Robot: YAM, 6 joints.
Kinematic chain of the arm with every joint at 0, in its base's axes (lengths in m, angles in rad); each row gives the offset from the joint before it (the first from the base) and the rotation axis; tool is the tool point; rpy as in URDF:
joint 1: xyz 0 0 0.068 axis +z
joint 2: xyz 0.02 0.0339 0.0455 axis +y
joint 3: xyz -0.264 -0.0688 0 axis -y
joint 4: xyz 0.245 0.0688 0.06 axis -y
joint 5: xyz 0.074 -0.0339 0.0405 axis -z
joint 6: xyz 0.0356 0 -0.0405 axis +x
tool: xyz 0 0 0 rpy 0 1.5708 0
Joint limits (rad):
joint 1: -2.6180..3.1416
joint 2: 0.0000..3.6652
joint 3: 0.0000..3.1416
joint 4: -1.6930..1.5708
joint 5: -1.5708..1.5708
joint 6: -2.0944..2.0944
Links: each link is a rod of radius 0.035 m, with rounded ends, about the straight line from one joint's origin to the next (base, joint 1, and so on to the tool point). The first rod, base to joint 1, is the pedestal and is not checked.
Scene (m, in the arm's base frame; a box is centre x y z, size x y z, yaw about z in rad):
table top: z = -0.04
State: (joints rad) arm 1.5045 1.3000 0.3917 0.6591 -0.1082 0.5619
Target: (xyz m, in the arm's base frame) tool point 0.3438 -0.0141 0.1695
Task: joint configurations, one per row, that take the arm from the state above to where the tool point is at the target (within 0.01 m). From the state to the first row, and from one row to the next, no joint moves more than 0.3 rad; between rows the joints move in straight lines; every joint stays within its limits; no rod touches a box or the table.
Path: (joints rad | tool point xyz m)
1: 1.2477 1.3673 0.4458 0.6608 -0.0824 0.5619 | 0.0824 0.2554 0.1850
2: 0.9910 1.4346 0.4999 0.6625 -0.0565 0.5619 | 0.1536 0.2382 0.1842
3: 0.7342 1.5018 0.5540 0.6642 -0.0307 0.5619 | 0.2210 0.2009 0.1822
4: 0.4774 1.5691 0.6081 0.6660 -0.0048 0.5619 | 0.2787 0.1444 0.1792
5: 0.2206 1.6364 0.6622 0.6677 0.0210 0.5619 | 0.3213 0.0713 0.1749
6: -0.0361 1.7037 0.7163 0.6694 0.0468 0.5619 | 0.3438 -0.0141 0.1695

